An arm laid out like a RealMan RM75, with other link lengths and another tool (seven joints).
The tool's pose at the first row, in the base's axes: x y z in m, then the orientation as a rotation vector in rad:
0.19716, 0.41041, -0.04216, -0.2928, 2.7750, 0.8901
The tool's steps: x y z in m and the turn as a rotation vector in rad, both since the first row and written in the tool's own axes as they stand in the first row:
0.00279, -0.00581, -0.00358, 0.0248, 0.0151, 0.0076
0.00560, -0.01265, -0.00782, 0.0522, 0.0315, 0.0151
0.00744, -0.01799, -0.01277, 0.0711, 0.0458, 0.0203
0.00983, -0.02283, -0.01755, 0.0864, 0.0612, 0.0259
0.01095, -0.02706, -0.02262, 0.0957, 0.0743, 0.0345
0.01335, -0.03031, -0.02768, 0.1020, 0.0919, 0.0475
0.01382, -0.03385, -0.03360, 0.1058, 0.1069, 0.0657
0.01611, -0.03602, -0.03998, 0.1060, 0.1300, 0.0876
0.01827, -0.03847, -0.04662, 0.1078, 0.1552, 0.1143
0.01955, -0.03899, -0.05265, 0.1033, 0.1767, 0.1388
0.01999, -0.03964, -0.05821, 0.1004, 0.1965, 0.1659
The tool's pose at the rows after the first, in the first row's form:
0.19545, 0.40332, -0.04323, -0.2862, 2.8006, 0.8581
0.19388, 0.39501, -0.04434, -0.2799, 2.8279, 0.8219
0.19277, 0.38760, -0.04381, -0.2770, 2.8492, 0.7969
0.19103, 0.38063, -0.04328, -0.2747, 2.8704, 0.7770
0.19031, 0.37412, -0.04186, -0.2680, 2.8887, 0.7661
0.18812, 0.36825, -0.04025, -0.2580, 2.9118, 0.7606
0.18774, 0.36187, -0.03761, -0.2395, 2.9337, 0.7596
0.18520, 0.35609, -0.03432, -0.2203, 2.9634, 0.7651
0.18281, 0.34995, -0.03095, -0.1946, 2.9971, 0.7691
0.18087, 0.34582, -0.02677, -0.1708, 3.0245, 0.7819
0.17984, 0.34196, -0.02282, 0.1402, -3.0237, -0.7856

